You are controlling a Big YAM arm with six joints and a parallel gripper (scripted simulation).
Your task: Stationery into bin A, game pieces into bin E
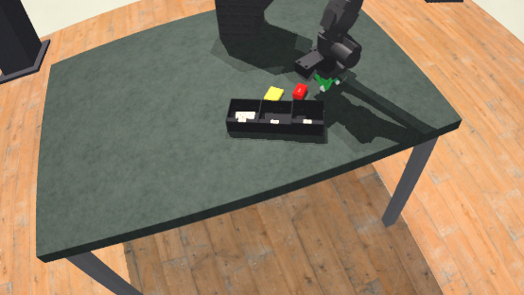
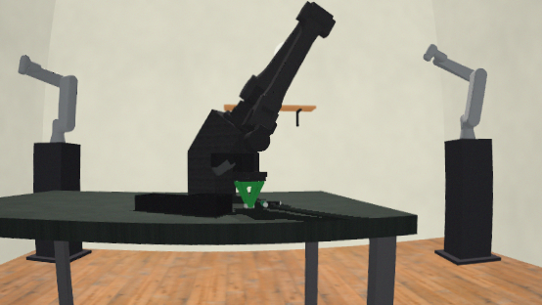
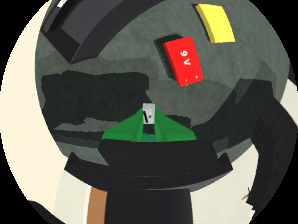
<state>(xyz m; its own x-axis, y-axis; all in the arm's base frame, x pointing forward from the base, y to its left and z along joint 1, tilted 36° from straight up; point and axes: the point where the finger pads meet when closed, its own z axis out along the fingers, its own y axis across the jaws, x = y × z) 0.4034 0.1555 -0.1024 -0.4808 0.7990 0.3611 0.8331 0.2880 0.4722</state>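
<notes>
Right now the green marker is 30 mm behind my hand and 40 mm to the left of it. From my hand the other things lie so: grey piece right at my hand; small black item 70 mm behind, 70 mm to the left; red block 70 mm to the right.
</notes>
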